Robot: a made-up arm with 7 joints. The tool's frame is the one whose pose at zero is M.
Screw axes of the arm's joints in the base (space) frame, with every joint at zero. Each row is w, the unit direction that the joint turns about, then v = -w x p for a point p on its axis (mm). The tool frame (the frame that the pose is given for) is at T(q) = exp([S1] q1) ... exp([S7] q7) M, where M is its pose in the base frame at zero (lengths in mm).
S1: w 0 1 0 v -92 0 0
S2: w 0 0 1 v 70 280 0
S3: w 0 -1 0 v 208 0 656
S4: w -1 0 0 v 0 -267 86
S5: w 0 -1 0 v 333 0 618
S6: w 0 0 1 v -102 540 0
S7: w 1 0 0 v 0 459 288
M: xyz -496 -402 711 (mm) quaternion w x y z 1 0 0 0
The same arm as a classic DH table. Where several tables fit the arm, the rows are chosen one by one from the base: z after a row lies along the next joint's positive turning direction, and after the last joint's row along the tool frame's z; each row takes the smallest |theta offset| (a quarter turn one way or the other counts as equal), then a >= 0, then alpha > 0; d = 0 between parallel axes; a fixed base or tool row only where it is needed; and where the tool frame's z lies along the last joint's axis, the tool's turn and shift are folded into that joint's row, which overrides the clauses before.
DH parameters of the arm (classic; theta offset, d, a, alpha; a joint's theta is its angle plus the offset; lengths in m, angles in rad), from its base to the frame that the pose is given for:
base (fixed): 0 0.092 0 -1.5708
joint 1: 0 0.07 -0.28 1.5708
joint 2: 0 0.116 -0.376 1.5708
joint 3: 1.5708 -0.016 0.059 -1.5708
joint 4: 0 -0.038 0.066 1.5708
joint 5: -1.5708 0.188 0.078 -1.5708
joint 6: -1.5708 0.126 0.186 -1.5708
joint 7: 0 0.044 0.114 1.5708
tool (fixed): 1.5708 0.252 0 0

